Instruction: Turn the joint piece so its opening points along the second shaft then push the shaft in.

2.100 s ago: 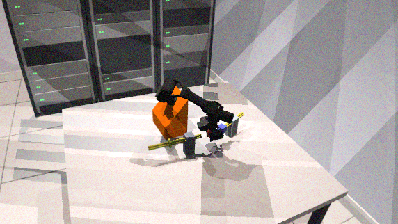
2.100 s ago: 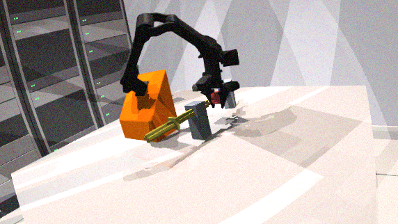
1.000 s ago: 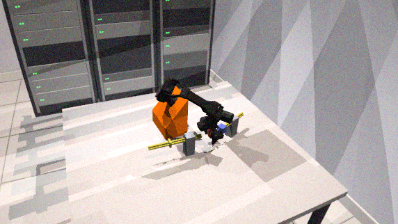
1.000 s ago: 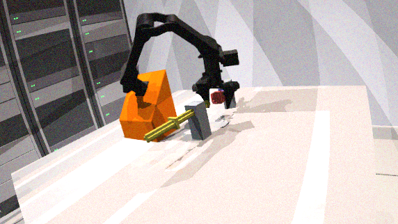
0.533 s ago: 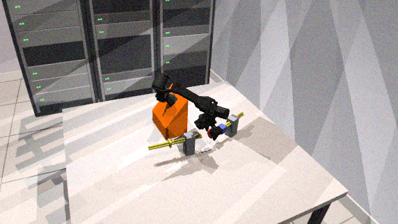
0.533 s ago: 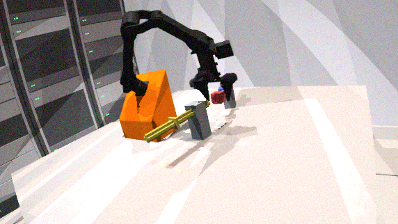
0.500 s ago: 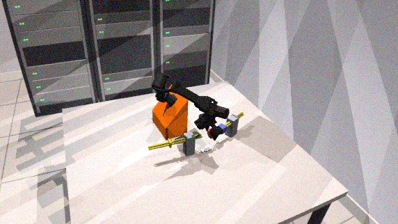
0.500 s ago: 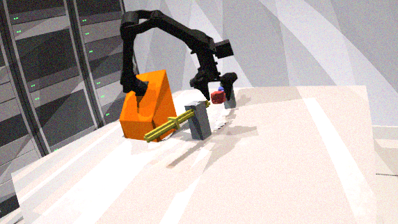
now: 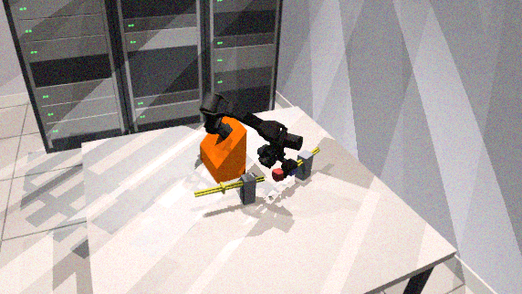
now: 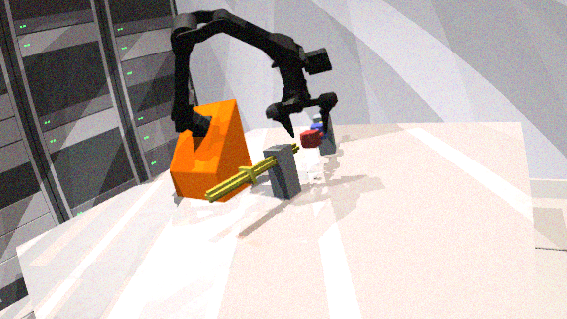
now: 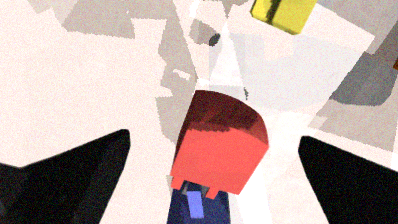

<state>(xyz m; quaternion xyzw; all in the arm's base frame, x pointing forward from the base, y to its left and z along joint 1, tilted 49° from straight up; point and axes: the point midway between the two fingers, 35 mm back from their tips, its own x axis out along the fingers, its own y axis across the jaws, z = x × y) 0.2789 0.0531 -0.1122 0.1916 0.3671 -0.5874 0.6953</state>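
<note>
The red joint piece lies 10 mm to the left of my gripper tip and 10 mm below it.
</note>
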